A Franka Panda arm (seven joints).
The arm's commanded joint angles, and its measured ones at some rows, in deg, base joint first. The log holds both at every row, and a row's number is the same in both.
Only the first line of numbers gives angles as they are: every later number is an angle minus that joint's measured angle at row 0.
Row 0, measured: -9.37 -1.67 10.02 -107.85 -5.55 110.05 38.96
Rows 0 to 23, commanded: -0.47 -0.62 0.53 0.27 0.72 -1.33 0.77; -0.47 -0.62 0.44 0.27 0.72 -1.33 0.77; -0.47 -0.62 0.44 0.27 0.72 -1.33 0.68; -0.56 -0.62 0.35 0.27 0.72 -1.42 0.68; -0.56 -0.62 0.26 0.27 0.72 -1.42 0.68; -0.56 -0.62 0.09 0.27 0.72 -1.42 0.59; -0.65 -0.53 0.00 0.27 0.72 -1.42 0.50; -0.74 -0.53 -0.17 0.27 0.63 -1.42 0.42; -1.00 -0.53 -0.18 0.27 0.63 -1.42 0.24; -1.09 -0.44 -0.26 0.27 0.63 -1.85 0.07; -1.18 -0.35 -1.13 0.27 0.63 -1.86 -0.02; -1.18 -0.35 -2.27 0.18 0.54 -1.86 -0.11; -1.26 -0.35 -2.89 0.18 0.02 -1.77 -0.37; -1.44 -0.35 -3.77 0.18 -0.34 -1.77 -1.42; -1.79 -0.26 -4.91 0.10 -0.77 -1.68 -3.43; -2.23 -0.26 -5.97 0.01 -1.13 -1.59 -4.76; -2.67 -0.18 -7.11 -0.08 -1.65 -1.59 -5.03; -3.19 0.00 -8.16 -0.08 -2.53 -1.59 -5.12; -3.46 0.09 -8.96 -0.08 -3.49 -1.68 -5.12; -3.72 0.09 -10.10 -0.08 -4.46 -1.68 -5.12; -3.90 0.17 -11.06 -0.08 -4.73 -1.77 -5.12; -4.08 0.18 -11.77 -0.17 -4.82 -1.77 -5.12; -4.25 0.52 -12.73 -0.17 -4.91 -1.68 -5.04; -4.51 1.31 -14.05 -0.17 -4.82 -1.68 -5.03
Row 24, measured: -3.90 0.40 -11.92 -0.24 -3.97 -0.84 -4.60
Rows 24 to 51, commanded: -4.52 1.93 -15.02 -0.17 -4.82 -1.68 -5.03; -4.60 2.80 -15.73 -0.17 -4.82 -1.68 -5.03; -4.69 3.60 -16.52 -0.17 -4.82 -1.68 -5.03; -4.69 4.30 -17.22 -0.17 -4.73 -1.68 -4.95; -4.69 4.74 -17.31 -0.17 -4.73 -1.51 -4.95; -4.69 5.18 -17.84 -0.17 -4.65 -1.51 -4.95; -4.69 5.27 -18.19 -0.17 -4.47 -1.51 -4.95; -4.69 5.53 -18.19 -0.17 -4.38 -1.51 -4.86; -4.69 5.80 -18.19 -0.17 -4.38 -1.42 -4.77; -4.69 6.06 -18.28 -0.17 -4.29 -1.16 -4.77; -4.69 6.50 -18.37 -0.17 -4.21 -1.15 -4.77; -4.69 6.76 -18.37 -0.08 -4.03 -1.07 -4.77; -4.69 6.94 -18.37 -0.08 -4.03 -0.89 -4.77; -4.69 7.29 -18.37 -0.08 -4.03 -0.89 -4.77; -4.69 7.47 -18.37 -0.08 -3.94 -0.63 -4.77; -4.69 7.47 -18.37 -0.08 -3.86 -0.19 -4.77; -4.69 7.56 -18.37 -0.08 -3.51 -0.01 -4.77; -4.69 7.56 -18.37 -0.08 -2.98 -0.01 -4.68; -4.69 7.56 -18.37 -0.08 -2.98 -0.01 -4.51; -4.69 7.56 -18.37 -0.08 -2.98 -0.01 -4.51; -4.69 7.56 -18.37 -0.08 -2.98 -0.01 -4.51; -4.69 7.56 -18.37 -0.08 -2.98 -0.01 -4.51; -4.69 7.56 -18.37 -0.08 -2.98 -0.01 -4.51; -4.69 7.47 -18.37 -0.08 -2.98 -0.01 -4.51; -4.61 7.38 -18.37 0.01 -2.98 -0.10 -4.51; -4.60 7.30 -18.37 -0.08 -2.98 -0.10 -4.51; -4.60 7.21 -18.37 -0.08 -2.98 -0.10 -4.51; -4.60 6.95 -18.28 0.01 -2.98 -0.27 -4.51
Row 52, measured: -4.57 7.36 -18.45 -0.39 -3.63 -0.36 -4.59
